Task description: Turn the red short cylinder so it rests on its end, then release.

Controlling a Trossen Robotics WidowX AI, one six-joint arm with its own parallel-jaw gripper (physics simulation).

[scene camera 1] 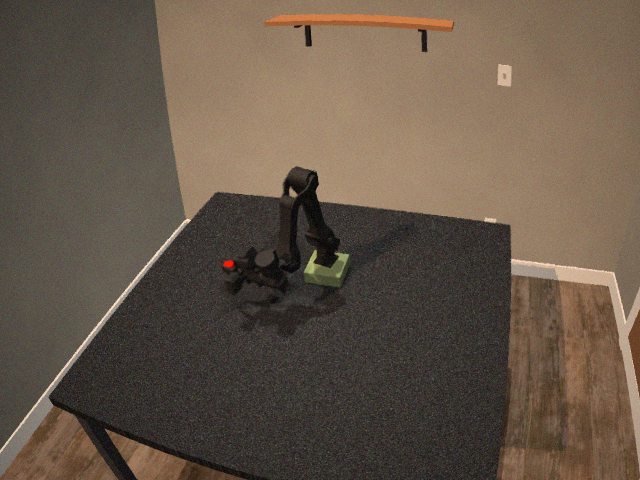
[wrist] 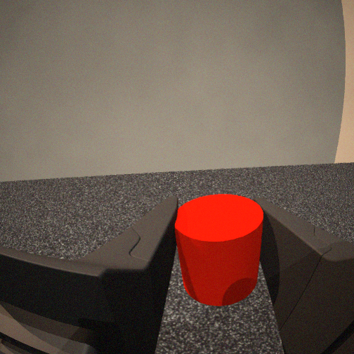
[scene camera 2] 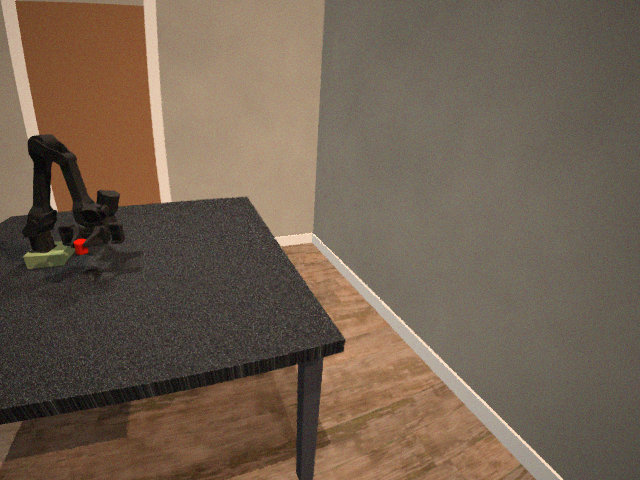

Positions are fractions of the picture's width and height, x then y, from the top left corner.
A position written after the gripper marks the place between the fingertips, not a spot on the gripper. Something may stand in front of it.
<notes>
In view: the gripper (scene camera 2: 0.12,0.51) and a red short cylinder (wrist: 0.62,0.67).
The gripper is seen too in scene camera 1 (scene camera 1: 0.35,0.55) and in the wrist view (wrist: 0.61,0.58).
</notes>
